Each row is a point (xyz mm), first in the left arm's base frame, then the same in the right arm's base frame.
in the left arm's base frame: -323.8 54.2 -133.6
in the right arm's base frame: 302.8 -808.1 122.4
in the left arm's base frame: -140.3 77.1 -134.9
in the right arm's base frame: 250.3 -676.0 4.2
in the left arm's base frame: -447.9 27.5 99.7
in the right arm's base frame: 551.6 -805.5 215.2
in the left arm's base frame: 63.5 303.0 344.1
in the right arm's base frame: 550.8 -197.0 51.4
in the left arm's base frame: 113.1 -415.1 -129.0
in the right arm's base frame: 377.0 -822.8 -514.3
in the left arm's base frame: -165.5 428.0 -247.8
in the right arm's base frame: 25.7 -517.5 251.1
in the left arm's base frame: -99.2 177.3 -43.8
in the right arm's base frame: 285.9 -547.0 50.4
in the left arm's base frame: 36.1 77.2 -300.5
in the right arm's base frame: 59.9 -632.9 -138.7
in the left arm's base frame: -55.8 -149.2 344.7
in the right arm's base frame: 745.3 -560.7 -168.9
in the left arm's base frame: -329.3 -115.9 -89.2
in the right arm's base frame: 406.5 -900.8 14.8
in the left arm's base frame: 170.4 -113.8 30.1
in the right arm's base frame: 396.2 -526.7 -337.3
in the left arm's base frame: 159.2 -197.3 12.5
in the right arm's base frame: 413.6 -594.5 -387.4
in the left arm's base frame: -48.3 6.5 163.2
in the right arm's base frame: 523.0 -534.4 -84.5
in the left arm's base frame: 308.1 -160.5 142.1
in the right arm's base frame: 481.9 -419.9 -459.5
